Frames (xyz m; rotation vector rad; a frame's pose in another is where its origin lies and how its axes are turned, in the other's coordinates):
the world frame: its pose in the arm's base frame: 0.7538 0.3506 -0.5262 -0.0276 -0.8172 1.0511
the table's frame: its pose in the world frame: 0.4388 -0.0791 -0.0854 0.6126 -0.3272 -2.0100
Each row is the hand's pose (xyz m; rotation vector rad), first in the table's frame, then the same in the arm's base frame.
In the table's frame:
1: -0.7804 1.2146 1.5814 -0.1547 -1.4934 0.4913
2: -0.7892 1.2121 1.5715 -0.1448 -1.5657 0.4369
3: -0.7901 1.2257 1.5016 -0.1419 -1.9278 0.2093
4: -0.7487 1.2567 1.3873 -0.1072 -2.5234 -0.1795
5: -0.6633 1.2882 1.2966 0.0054 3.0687 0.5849
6: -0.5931 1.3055 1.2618 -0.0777 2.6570 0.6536
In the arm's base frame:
1: -0.2711 0.2307 1.3863 0.2389 -1.7446 -1.0952
2: -0.2721 0.2434 1.3819 0.2149 -1.7763 -1.1777
3: -0.2257 0.2970 1.3750 0.0073 -1.9222 -1.5420
4: -0.1160 0.3573 1.3678 -0.4451 -2.1354 -2.1085
5: 0.0117 0.3711 1.3635 0.7746 1.6844 1.9053
6: 0.0897 0.3522 1.3632 0.8888 1.3634 1.6306

